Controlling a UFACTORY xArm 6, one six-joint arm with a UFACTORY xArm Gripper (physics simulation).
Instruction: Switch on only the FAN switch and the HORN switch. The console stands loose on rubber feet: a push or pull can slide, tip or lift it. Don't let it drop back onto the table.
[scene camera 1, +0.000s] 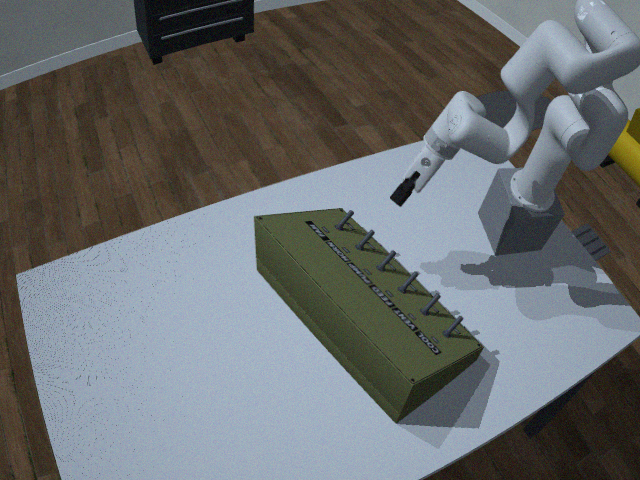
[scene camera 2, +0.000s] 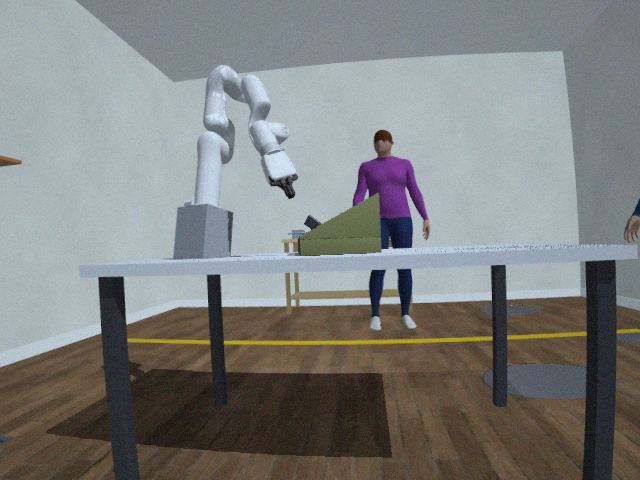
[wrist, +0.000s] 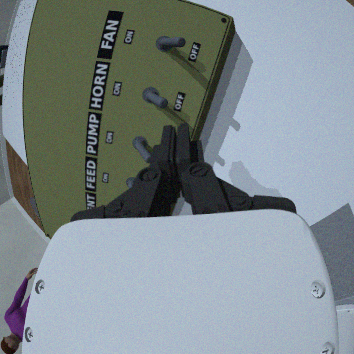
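Note:
The green wedge console sits flat on the table, its low edge towards the arm's base. The FAN switch and the HORN switch both lean towards their OFF labels. The PUMP switch leans the same way, partly behind the fingers in the wrist view. The FEED, VENT and COOL levers lean alike in scene camera 1. My gripper is shut and empty, in the air above the console's low edge, apart from the levers.
The white table carries the console and the arm's grey base block. A person in a purple top stands beyond the table. A dark drawer cabinet stands on the floor.

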